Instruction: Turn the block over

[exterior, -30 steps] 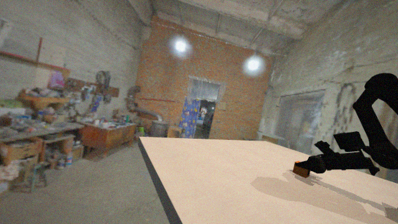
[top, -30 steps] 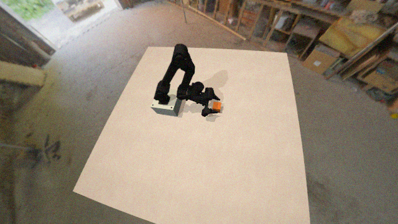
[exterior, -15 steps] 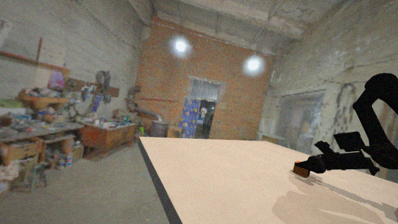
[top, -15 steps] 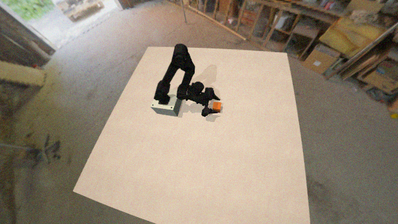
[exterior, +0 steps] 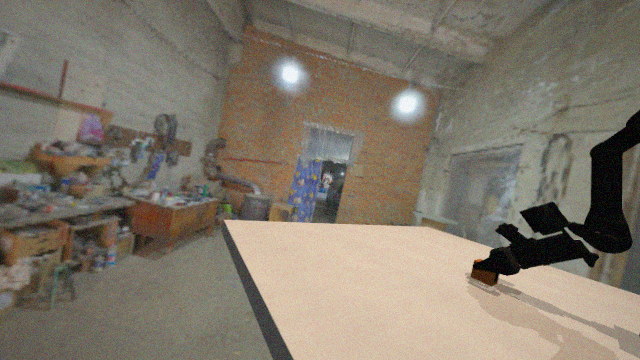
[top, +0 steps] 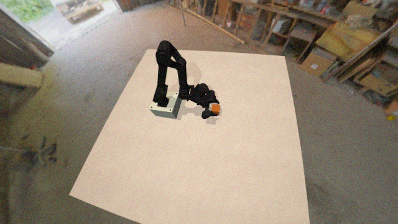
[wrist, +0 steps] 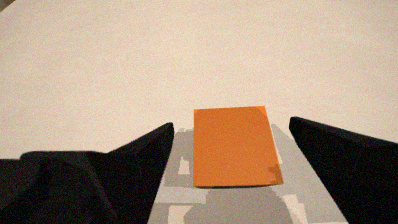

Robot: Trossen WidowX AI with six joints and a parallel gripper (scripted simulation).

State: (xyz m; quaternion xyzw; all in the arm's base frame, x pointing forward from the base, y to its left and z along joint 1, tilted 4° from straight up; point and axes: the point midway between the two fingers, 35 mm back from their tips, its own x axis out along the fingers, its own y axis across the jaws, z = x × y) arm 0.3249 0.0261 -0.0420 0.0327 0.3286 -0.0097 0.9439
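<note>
Now: gripper tip 3 cm past the orange block and 1 cm above it.
</note>
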